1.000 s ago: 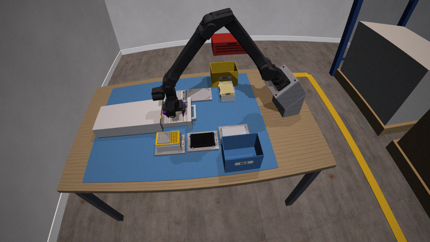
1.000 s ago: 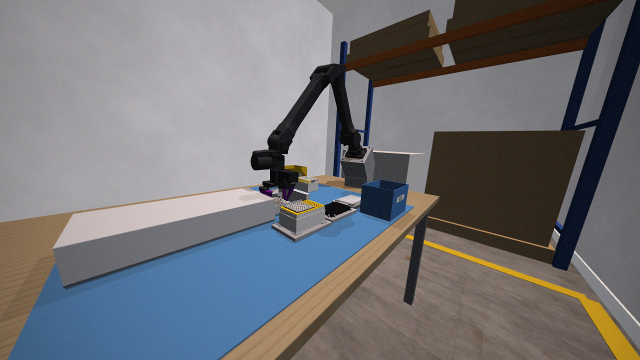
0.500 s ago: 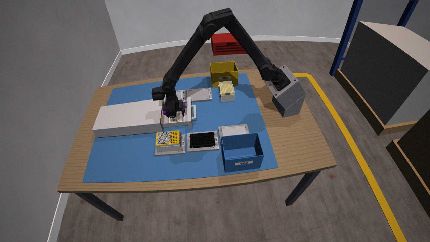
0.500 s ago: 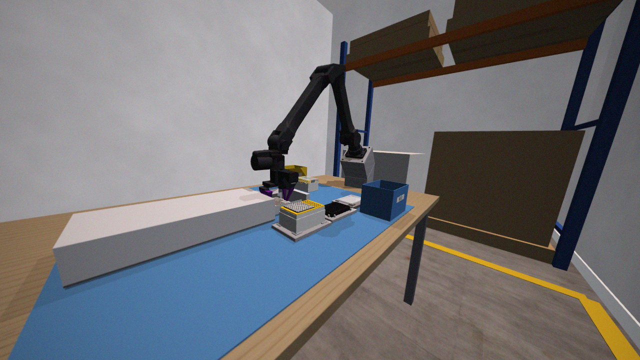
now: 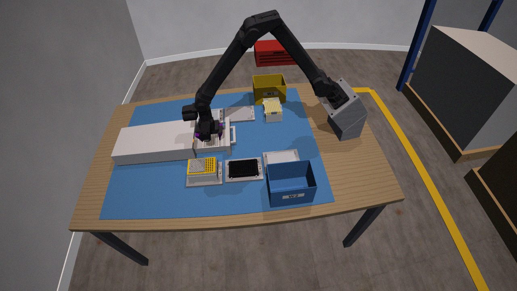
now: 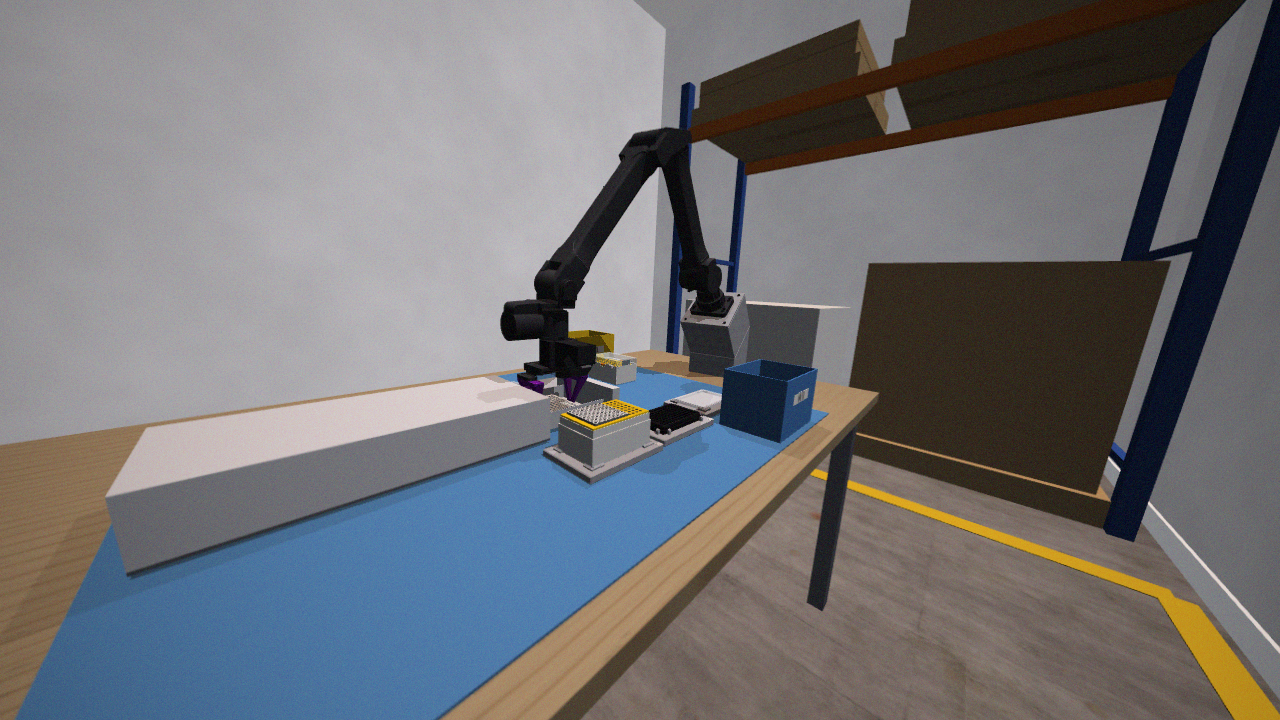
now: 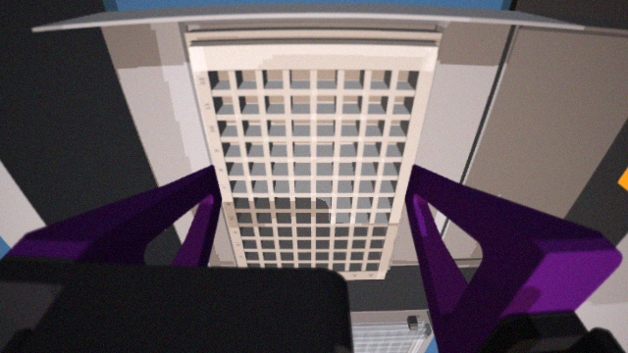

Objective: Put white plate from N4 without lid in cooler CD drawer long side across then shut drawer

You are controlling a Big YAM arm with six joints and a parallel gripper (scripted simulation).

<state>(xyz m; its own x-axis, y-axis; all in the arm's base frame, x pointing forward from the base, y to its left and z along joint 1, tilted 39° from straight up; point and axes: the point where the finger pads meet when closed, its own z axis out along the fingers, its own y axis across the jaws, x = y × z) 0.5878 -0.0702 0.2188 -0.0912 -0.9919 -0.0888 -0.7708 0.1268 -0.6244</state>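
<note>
Now: hand 4 cm short of the drawer and 1 cm to the left of it. From my hand the other things lie so: cooler CD (16 cm ahead, 2 cm to the right, 1 cm above); then black plate (20 cm to the left, 12 cm behind, 1 cm below); then yellow-topped tip box (18 cm to the left, 4 cm ahead, 3 cm above).
</note>
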